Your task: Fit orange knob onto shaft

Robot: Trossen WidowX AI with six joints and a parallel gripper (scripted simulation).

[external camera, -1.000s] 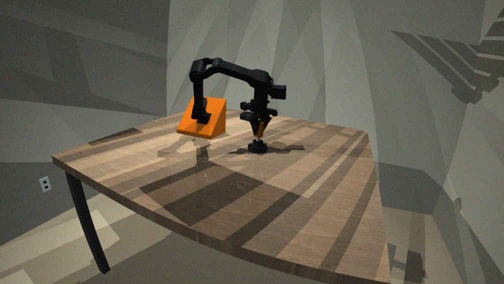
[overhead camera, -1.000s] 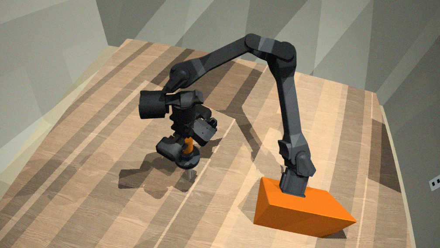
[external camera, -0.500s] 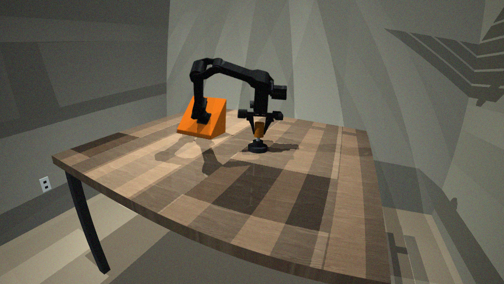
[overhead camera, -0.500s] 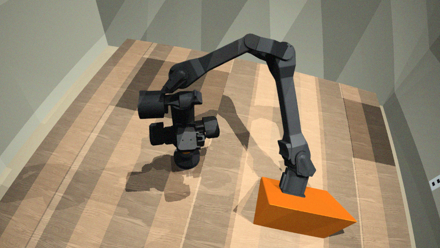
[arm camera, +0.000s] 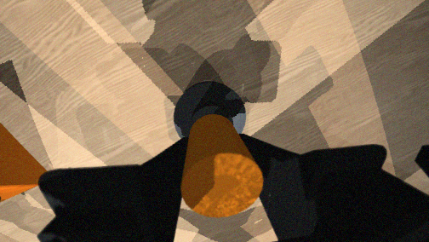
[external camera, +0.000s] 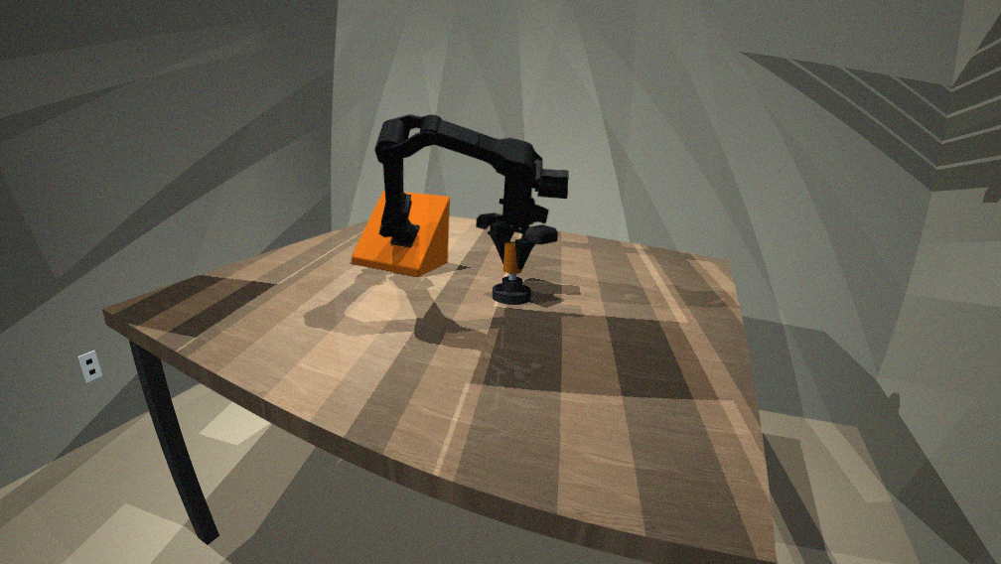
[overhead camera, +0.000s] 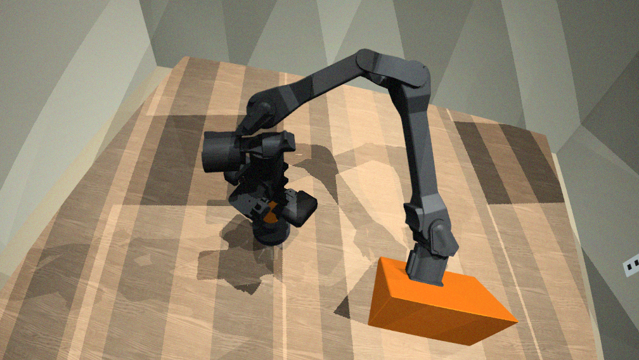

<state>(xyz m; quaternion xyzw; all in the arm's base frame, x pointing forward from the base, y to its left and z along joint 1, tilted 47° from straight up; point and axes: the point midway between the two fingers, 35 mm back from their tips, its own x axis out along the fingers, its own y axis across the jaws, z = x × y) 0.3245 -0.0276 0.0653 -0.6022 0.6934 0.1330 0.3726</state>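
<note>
Right now the orange knob is 3 cm above my gripper tip. Round my gripper tip: round pedestal: 4 cm below.
</note>
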